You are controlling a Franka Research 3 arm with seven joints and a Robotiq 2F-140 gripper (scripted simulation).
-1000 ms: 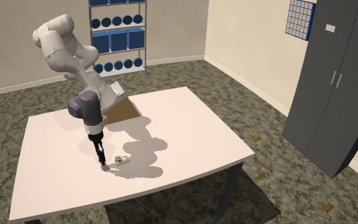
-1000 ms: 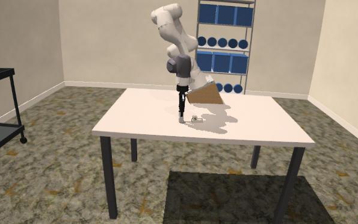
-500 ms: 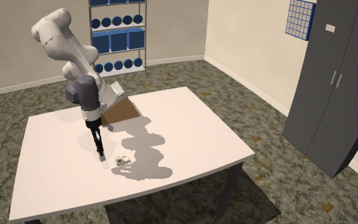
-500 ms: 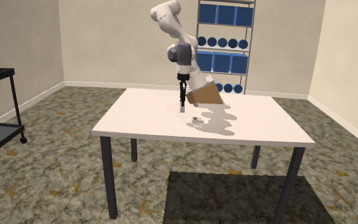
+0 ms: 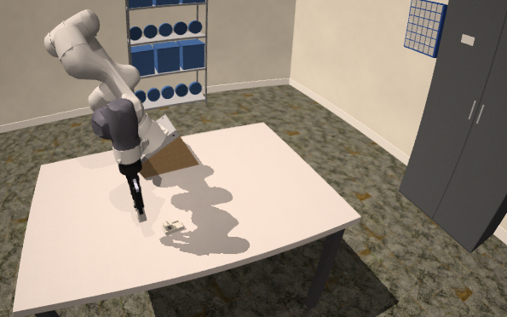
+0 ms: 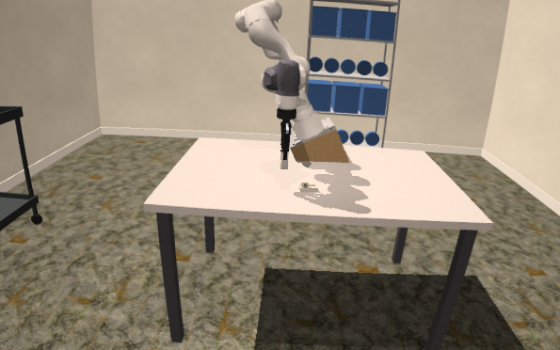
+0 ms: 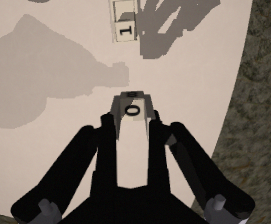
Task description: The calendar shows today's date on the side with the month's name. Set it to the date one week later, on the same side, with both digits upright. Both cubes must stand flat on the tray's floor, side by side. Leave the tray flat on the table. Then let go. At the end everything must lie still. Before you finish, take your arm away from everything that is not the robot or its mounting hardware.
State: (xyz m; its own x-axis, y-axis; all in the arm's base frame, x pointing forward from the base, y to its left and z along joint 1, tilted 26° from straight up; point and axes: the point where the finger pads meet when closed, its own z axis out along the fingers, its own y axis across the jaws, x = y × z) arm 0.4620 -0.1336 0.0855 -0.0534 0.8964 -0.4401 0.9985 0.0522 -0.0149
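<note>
Now: hand 10 mm past the cube, 90 mm to the right of it and 120 mm above it. The rest, counted from my hand: grey tray 10 mm behind, 110 mm to the left, 130 mm below.
</note>
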